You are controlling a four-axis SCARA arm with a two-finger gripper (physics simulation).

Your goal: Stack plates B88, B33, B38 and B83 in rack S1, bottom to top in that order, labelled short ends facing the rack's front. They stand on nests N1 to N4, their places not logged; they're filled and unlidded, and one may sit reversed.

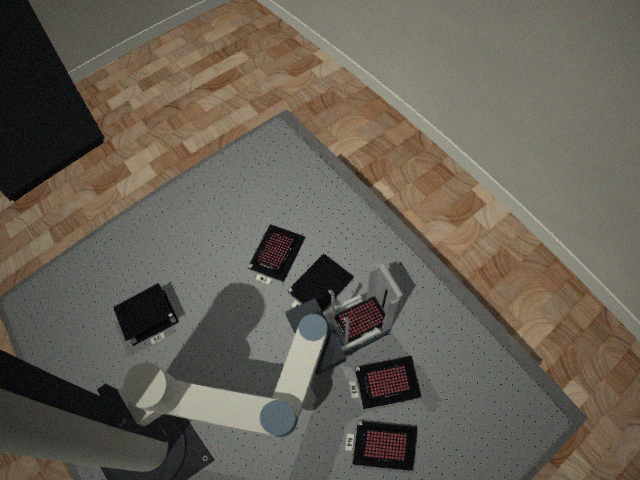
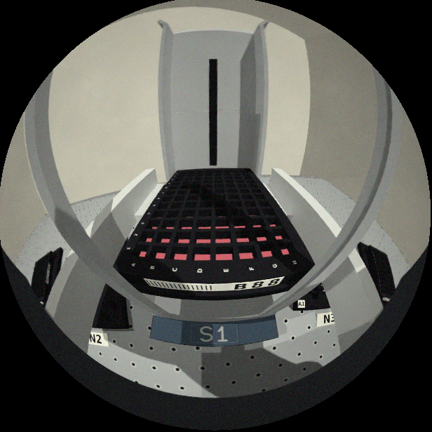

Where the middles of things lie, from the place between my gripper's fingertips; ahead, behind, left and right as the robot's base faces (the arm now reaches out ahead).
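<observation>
Nest N1 [image 1: 281,276] is 36 cm to the left of my hand, 6 cm behind it and 11 cm below it. Nest N3 [image 1: 366,403]: 16 cm to the right of my hand, 6 cm behind it, 11 cm below it. Nest N2 [image 1: 315,283]: 19 cm to the left of my hand, 2 cm behind it, 11 cm below it. My gripper itself is 5 cm below the rack S1 back guide [image 2: 189,69], 4 cm short of it and 1 cm to the left of it.
</observation>
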